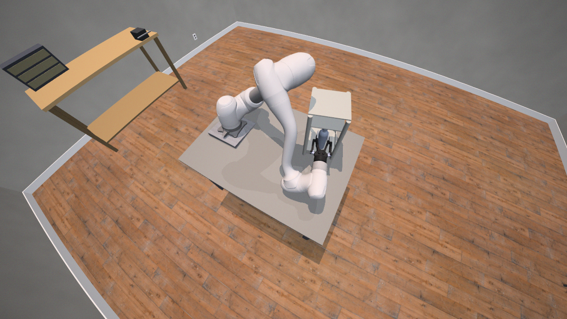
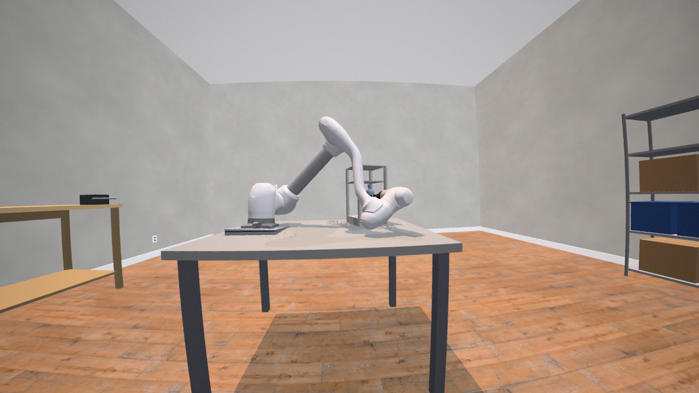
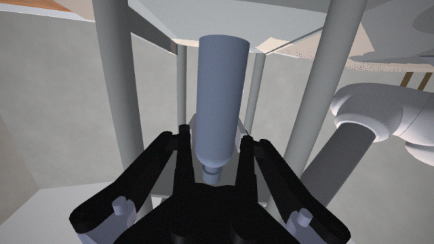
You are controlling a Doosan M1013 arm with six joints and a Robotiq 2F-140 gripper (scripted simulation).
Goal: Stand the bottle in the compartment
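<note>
Now: the shelving unit 70 mm to the left of my hand, 10 mm behind it and 10 mm above it.
</note>
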